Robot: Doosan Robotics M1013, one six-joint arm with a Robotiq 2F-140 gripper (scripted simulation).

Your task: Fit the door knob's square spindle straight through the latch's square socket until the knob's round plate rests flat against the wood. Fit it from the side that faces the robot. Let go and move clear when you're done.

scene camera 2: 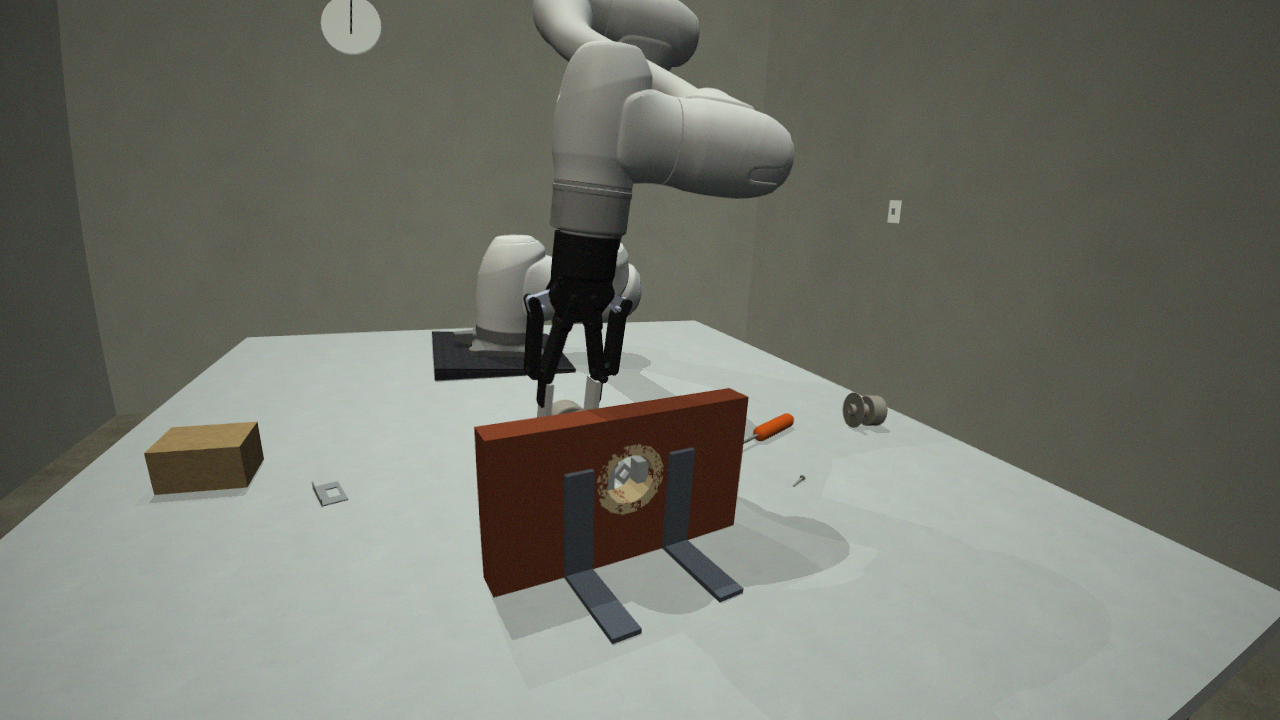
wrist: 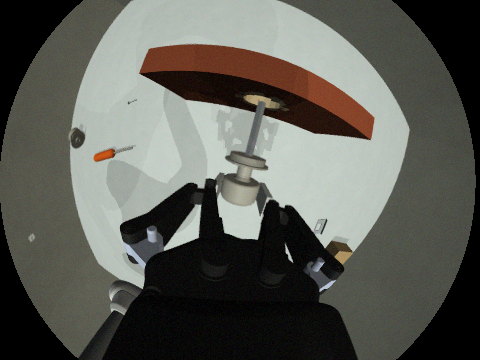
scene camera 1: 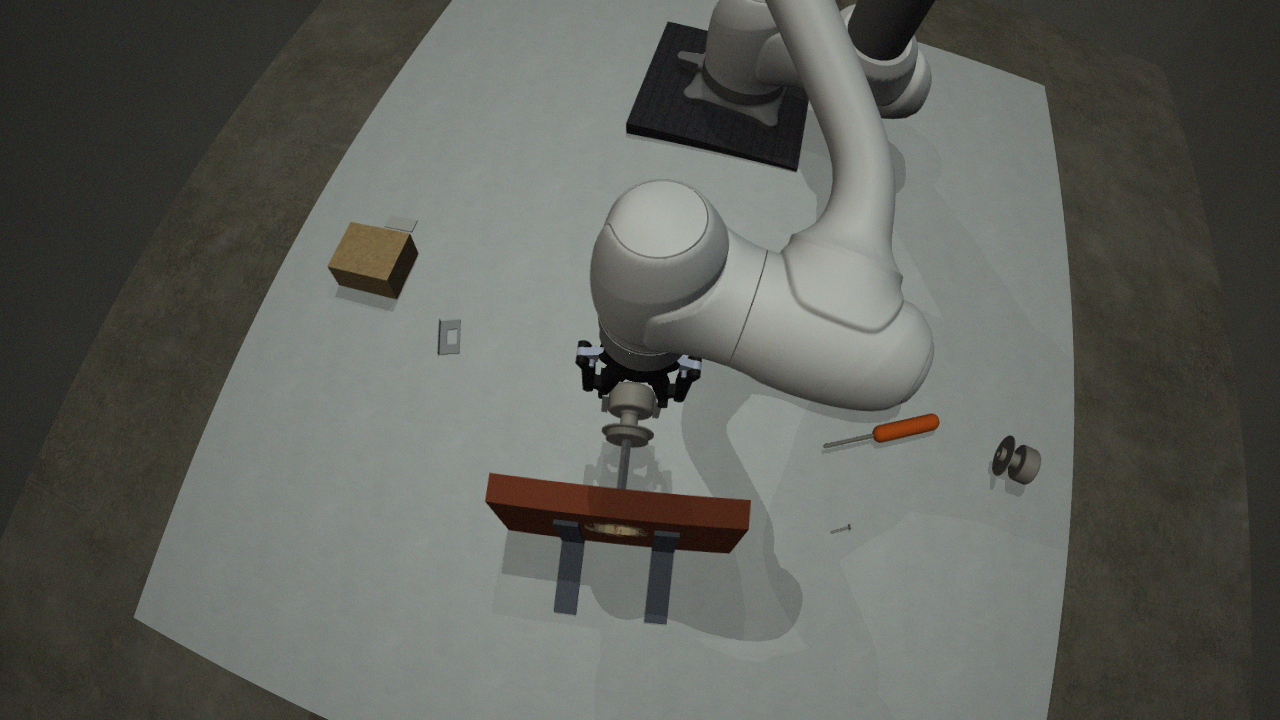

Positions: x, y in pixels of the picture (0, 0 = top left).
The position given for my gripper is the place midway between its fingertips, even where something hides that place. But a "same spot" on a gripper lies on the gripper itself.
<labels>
my gripper: scene camera 2 566, 427; wrist; scene camera 1
same spot on red-brown wood panel: (wrist: 229, 76) = (scene camera 1: 658, 493)
same spot on my gripper: (wrist: 144, 236) = (scene camera 1: 687, 372)
</labels>
